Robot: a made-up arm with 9 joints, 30 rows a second.
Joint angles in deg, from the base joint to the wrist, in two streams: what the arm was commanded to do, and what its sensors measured. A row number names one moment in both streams.
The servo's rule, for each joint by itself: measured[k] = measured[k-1] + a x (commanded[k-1-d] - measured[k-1]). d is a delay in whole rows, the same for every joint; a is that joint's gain. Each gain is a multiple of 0.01, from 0.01 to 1. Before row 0 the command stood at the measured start. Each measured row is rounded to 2 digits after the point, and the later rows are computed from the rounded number. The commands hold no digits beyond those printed.
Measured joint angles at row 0:
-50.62 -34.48 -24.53 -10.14 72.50 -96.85 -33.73 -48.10 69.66
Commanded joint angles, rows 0 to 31:
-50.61 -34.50 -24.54 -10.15 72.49 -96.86 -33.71 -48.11 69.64
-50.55 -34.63 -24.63 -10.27 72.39 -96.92 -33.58 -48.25 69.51
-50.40 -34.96 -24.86 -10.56 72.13 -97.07 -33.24 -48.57 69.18
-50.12 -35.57 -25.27 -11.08 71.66 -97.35 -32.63 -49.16 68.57
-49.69 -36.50 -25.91 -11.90 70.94 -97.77 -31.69 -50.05 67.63
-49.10 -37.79 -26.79 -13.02 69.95 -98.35 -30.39 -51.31 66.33
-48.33 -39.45 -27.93 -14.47 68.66 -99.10 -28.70 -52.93 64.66
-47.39 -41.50 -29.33 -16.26 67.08 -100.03 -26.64 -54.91 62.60
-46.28 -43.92 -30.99 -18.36 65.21 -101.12 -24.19 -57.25 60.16
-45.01 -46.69 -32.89 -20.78 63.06 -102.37 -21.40 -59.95 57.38
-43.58 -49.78 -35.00 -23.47 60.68 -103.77 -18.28 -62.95 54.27
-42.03 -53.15 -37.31 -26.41 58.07 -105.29 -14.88 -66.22 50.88
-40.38 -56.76 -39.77 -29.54 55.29 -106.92 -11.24 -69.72 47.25
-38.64 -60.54 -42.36 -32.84 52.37 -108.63 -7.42 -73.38 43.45
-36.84 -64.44 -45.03 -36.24 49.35 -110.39 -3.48 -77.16 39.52
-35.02 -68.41 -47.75 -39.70 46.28 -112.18 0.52 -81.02 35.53
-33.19 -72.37 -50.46 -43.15 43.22 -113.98 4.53 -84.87 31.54
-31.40 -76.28 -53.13 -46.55 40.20 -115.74 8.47 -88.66 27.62
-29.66 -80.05 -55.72 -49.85 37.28 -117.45 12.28 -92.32 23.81
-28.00 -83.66 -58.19 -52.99 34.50 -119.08 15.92 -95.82 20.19
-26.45 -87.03 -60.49 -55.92 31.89 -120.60 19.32 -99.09 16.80
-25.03 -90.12 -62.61 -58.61 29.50 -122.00 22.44 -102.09 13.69
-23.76 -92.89 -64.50 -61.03 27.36 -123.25 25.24 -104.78 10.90
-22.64 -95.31 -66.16 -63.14 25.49 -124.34 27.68 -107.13 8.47
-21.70 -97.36 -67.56 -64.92 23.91 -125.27 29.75 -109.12 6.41
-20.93 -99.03 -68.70 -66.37 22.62 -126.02 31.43 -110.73 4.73
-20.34 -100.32 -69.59 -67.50 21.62 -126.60 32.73 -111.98 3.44
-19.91 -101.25 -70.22 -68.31 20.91 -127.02 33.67 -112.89 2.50
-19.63 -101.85 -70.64 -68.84 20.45 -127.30 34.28 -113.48 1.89
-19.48 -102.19 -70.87 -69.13 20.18 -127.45 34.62 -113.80 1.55
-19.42 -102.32 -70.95 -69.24 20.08 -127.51 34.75 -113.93 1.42
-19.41 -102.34 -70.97 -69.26 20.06 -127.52 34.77 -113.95 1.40
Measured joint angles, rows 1 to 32:
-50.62 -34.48 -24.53 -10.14 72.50 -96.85 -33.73 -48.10 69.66
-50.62 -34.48 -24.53 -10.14 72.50 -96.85 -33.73 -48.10 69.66
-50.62 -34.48 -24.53 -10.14 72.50 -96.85 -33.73 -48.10 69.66
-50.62 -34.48 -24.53 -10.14 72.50 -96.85 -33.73 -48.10 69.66
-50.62 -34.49 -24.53 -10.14 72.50 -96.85 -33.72 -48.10 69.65
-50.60 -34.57 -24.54 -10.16 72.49 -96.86 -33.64 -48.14 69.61
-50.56 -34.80 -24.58 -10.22 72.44 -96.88 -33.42 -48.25 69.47
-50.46 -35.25 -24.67 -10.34 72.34 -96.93 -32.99 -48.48 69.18
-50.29 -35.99 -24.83 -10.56 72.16 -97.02 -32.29 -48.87 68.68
-50.03 -37.05 -25.08 -10.90 71.87 -97.17 -31.26 -49.48 67.93
-49.66 -38.47 -25.45 -11.40 71.45 -97.38 -29.88 -50.34 66.88
-49.16 -40.26 -25.95 -12.08 70.88 -97.67 -28.13 -51.48 65.51
-48.53 -42.42 -26.61 -12.96 70.14 -98.05 -26.00 -52.92 63.80
-47.76 -44.94 -27.43 -14.05 69.22 -98.53 -23.52 -54.68 61.75
-46.84 -47.80 -28.41 -15.37 68.11 -99.11 -20.69 -56.75 59.36
-45.78 -50.96 -29.57 -16.92 66.80 -99.79 -17.55 -59.12 56.65
-44.59 -54.38 -30.90 -18.69 65.30 -100.57 -14.14 -61.77 53.64
-43.28 -58.01 -32.39 -20.67 63.62 -101.46 -10.51 -64.67 50.38
-41.86 -61.80 -34.03 -22.85 61.76 -102.44 -6.71 -67.79 46.90
-40.36 -65.70 -35.81 -25.21 59.75 -103.51 -2.81 -71.10 43.26
-38.78 -69.64 -37.71 -27.72 57.60 -104.66 1.15 -74.54 39.51
-37.16 -73.56 -39.71 -30.36 55.34 -105.88 5.10 -78.07 35.71
-35.51 -77.39 -41.79 -33.09 52.99 -107.15 8.98 -81.63 31.90
-33.86 -81.09 -43.92 -35.88 50.59 -108.46 12.73 -85.18 28.15
-32.23 -84.59 -46.07 -38.69 48.16 -109.80 16.29 -88.66 24.52
-30.65 -87.85 -48.22 -41.48 45.73 -111.14 19.61 -92.02 21.05
-29.13 -90.82 -50.34 -44.22 43.34 -112.47 22.65 -95.21 17.80
-27.70 -93.47 -52.40 -46.87 41.02 -113.78 25.37 -98.19 14.81
-26.38 -95.77 -54.37 -49.40 38.80 -115.04 27.74 -100.92 12.12
-25.18 -97.69 -56.23 -51.78 36.70 -116.25 29.73 -103.37 9.76
-24.12 -99.24 -57.97 -53.98 34.74 -117.39 31.35 -105.52 7.74
-23.19 -100.43 -59.56 -55.99 32.94 -118.45 32.60 -107.36 6.06
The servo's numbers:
d 4
a 0.22 0.59 0.13 0.14 0.13 0.11 0.54 0.25 0.32

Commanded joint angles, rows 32 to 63:
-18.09 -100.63 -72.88 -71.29 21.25 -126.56 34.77 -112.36 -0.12
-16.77 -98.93 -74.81 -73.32 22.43 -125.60 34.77 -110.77 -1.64
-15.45 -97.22 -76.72 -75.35 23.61 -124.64 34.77 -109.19 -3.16
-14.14 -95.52 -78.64 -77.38 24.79 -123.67 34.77 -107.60 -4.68
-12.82 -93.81 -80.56 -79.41 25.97 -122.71 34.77 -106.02 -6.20
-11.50 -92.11 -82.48 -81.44 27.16 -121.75 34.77 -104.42 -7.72
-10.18 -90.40 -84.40 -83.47 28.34 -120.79 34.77 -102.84 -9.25
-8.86 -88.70 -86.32 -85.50 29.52 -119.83 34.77 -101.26 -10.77
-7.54 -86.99 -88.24 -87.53 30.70 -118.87 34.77 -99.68 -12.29
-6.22 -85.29 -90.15 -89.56 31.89 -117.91 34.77 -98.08 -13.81
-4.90 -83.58 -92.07 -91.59 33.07 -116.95 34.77 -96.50 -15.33
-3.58 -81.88 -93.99 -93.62 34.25 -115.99 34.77 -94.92 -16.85
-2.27 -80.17 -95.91 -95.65 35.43 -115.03 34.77 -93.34 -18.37
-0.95 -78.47 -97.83 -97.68 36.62 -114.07 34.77 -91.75 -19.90
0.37 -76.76 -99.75 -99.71 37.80 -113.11 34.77 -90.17 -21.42
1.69 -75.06 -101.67 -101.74 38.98 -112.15 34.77 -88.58 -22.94
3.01 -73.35 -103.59 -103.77 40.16 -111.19 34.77 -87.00 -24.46
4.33 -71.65 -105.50 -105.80 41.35 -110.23 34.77 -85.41 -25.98
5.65 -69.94 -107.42 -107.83 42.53 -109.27 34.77 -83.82 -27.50
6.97 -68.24 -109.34 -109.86 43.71 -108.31 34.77 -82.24 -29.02
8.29 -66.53 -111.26 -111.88 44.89 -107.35 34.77 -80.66 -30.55
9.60 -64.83 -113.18 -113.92 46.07 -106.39 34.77 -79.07 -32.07
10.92 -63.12 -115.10 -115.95 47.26 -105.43 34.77 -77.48 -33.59
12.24 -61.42 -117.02 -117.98 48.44 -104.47 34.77 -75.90 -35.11
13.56 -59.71 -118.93 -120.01 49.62 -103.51 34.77 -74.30 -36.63
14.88 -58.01 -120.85 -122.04 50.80 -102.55 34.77 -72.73 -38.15
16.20 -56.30 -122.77 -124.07 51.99 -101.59 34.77 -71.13 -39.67
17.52 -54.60 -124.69 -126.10 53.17 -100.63 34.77 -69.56 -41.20
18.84 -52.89 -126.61 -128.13 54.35 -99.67 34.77 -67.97 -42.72
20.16 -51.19 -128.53 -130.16 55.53 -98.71 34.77 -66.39 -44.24
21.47 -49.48 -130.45 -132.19 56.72 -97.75 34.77 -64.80 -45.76
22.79 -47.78 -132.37 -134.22 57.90 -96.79 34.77 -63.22 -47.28
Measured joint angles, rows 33 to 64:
-22.41 -101.27 -61.00 -57.79 31.32 -119.42 33.51 -108.89 4.73
-21.77 -101.81 -62.28 -59.38 29.87 -120.30 34.11 -110.12 3.71
-21.25 -102.11 -63.41 -60.76 28.60 -121.09 34.46 -111.07 2.98
-20.85 -102.25 -64.39 -61.95 27.49 -121.80 34.63 -111.79 2.47
-20.24 -101.29 -65.49 -63.26 26.68 -122.32 34.71 -111.93 1.64
-19.48 -99.90 -66.70 -64.67 26.13 -122.68 34.74 -111.64 0.59
-18.59 -98.32 -68.00 -66.17 25.80 -122.90 34.76 -111.03 -0.61
-17.61 -96.67 -69.38 -67.74 25.67 -122.98 34.77 -110.17 -1.91
-16.56 -94.98 -70.83 -69.37 25.71 -122.95 34.77 -109.13 -3.28
-15.45 -93.29 -72.34 -71.06 25.90 -122.82 34.77 -107.95 -4.70
-14.29 -91.58 -73.91 -72.80 26.22 -122.60 34.77 -106.67 -6.16
-13.10 -89.88 -75.52 -74.58 26.65 -122.30 34.77 -105.32 -7.64
-11.88 -88.17 -77.17 -76.39 27.18 -121.92 34.77 -103.91 -9.13
-10.63 -86.47 -78.86 -78.23 27.79 -121.48 34.77 -102.45 -10.63
-9.37 -84.76 -80.58 -80.10 28.48 -120.98 34.77 -100.96 -12.13
-8.10 -83.06 -82.32 -81.99 29.23 -120.43 34.77 -99.45 -13.64
-6.82 -81.35 -84.09 -83.90 30.04 -119.84 34.77 -97.92 -15.15
-5.53 -79.65 -85.88 -85.83 30.90 -119.21 34.77 -96.38 -16.67
-4.23 -77.94 -87.68 -87.77 31.80 -118.54 34.77 -94.83 -18.19
-2.93 -76.24 -89.50 -89.73 32.73 -117.84 34.77 -93.27 -19.71
-1.62 -74.53 -91.33 -91.70 33.70 -117.11 34.77 -91.70 -21.23
-0.31 -72.83 -93.17 -93.67 34.69 -116.35 34.77 -90.13 -22.75
1.00 -71.12 -95.02 -95.65 35.71 -115.57 34.77 -88.55 -24.27
2.31 -69.42 -96.88 -97.64 36.75 -114.77 34.77 -86.97 -25.79
3.63 -67.71 -98.75 -99.63 37.81 -113.95 34.77 -85.39 -27.31
4.94 -66.01 -100.63 -101.63 38.88 -113.12 34.77 -83.81 -28.83
6.26 -64.30 -102.51 -103.63 39.97 -112.27 34.77 -82.23 -30.35
7.58 -62.60 -104.40 -105.64 41.07 -111.41 34.77 -80.65 -31.87
8.90 -60.89 -106.29 -107.65 42.18 -110.54 34.77 -79.06 -33.39
10.22 -59.19 -108.18 -109.66 43.30 -109.66 34.77 -77.48 -34.91
11.54 -57.48 -110.08 -111.68 44.43 -108.77 34.77 -75.89 -36.43
12.86 -55.78 -111.98 -113.70 45.57 -107.87 34.77 -74.31 -37.96

